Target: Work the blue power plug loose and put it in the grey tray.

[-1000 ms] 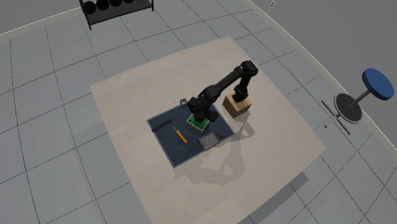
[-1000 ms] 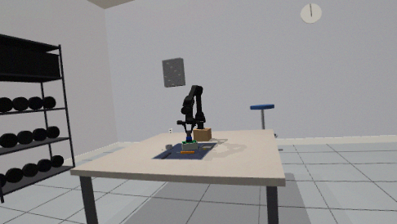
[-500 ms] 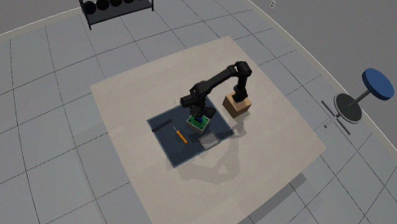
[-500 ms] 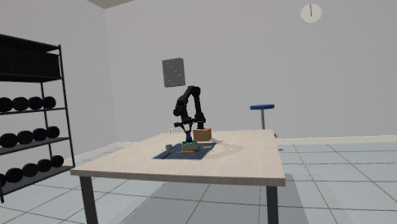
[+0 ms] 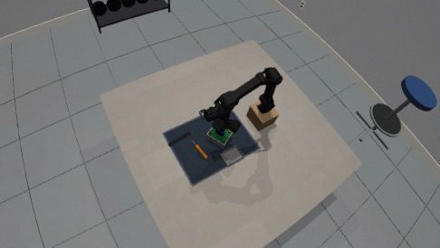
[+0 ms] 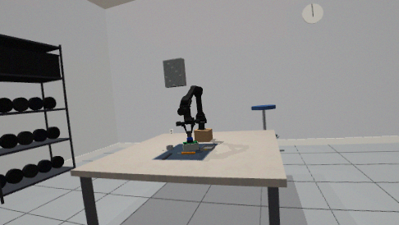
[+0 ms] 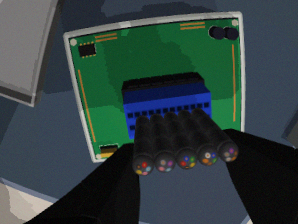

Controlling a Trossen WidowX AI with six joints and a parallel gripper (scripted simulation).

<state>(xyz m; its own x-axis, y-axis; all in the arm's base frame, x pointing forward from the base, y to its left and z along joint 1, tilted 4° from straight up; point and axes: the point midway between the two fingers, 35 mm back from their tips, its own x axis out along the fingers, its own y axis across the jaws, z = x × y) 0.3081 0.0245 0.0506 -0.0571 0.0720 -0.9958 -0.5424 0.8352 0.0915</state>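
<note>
My gripper tip is 40 mm above the blue power plug. Also, from my gripper tip: dark blue mat 50 mm ahead, 10 mm to the left, 130 mm below; then dark spudger bar 220 mm ahead, 80 mm to the right, 120 mm below.
</note>
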